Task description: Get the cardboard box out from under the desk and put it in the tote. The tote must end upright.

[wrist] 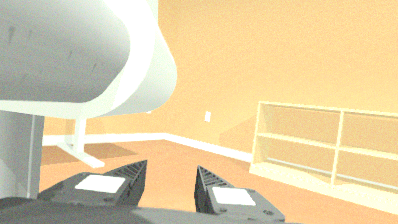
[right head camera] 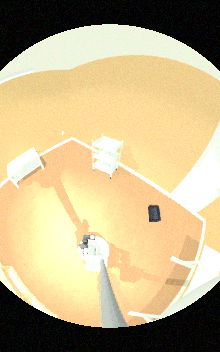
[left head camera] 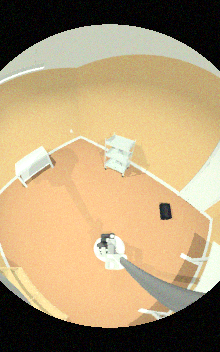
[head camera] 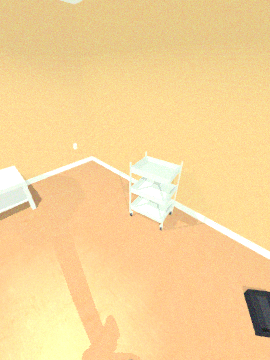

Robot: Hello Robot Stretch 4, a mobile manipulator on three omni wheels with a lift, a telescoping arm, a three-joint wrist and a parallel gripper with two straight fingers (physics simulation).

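Places are measured from the robot's base along level axes (x left, y back, z up), in centimetres.
Where they show: gripper, fingertip midpoint: (wrist: 171, 177) (right head camera: 85, 255) (left head camera: 103, 254).
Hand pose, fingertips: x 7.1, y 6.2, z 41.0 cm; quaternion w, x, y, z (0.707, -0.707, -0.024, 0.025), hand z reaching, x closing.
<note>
After its pixels a point has its place.
The cardboard box does not show in these views. A black tote (head camera: 261, 314) {y -58.1, x -102.8, z -2.4 cm} (left head camera: 165, 211) {y -58.4, x -107.2, z -2.4 cm} (right head camera: 154, 213) {y -58.6, x -107.1, z -2.4 cm} stands on the floor to the right, apparently upright. White desk legs (left head camera: 194, 258) (right head camera: 185, 262) {y 54.5, x -154.9, z 10.5 cm} (wrist: 79, 135) {y 149.9, x -79.3, z 14.0 cm} show at the right edge of both side head views and at the left of the wrist view; much of the desk is cut off or hidden. My gripper (wrist: 171, 177) {y 6.2, x 7.1, z 41.0 cm} is open, with nothing between its two fingers. It points toward a room corner, with the desk leg beyond it to the left.
A white three-shelf cart (head camera: 131, 190) {y -156.1, x 15.0, z 39.8 cm} (left head camera: 120, 141) {y -169.2, x -11.6, z 63.6 cm} (right head camera: 107, 144) {y -162.7, x -11.1, z 63.6 cm} stands by the wall. A white bench-like table (head camera: 11, 179) {y -155.7, x 166.0, z 42.3 cm} (left head camera: 33, 161) {y -126.6, x 170.5, z 41.9 cm} (right head camera: 25, 165) {y -147.0, x 204.4, z 12.5 cm} stands at the left. A pale wooden shelf unit (wrist: 337, 150) {y 125.7, x 107.3, z 29.5 cm} stands at the right in the wrist view. A large white rounded shape fills its upper left.
</note>
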